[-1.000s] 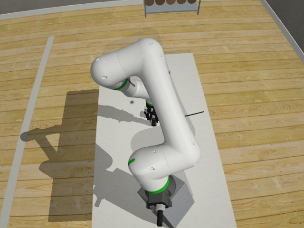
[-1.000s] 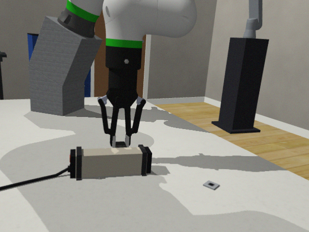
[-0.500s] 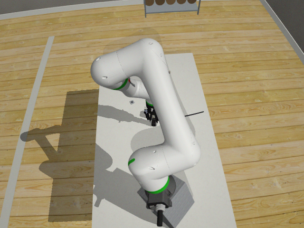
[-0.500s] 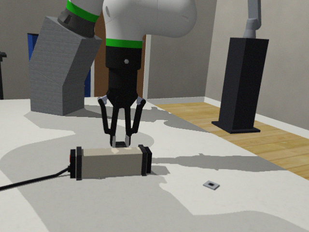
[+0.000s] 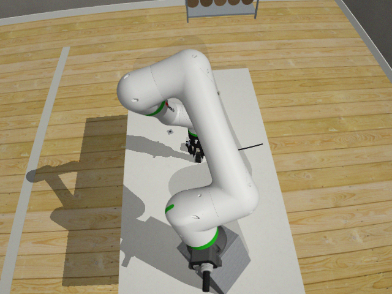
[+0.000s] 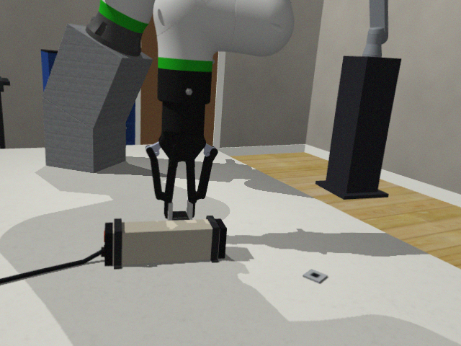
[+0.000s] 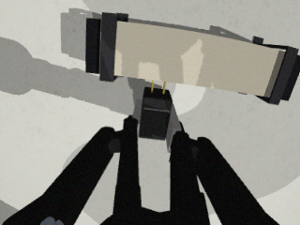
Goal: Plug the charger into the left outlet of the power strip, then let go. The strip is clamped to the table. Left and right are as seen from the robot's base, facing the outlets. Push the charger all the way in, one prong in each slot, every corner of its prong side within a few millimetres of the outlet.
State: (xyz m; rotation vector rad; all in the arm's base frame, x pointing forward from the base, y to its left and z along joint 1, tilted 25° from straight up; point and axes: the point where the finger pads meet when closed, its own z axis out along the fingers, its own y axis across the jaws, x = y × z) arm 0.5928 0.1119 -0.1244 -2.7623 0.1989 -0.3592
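Now: the black charger 1 cm below my hand and 1 cm ahead of it. Also, from my hand: grey square plate 19 cm ahead, 18 cm to the left, 4 cm below.
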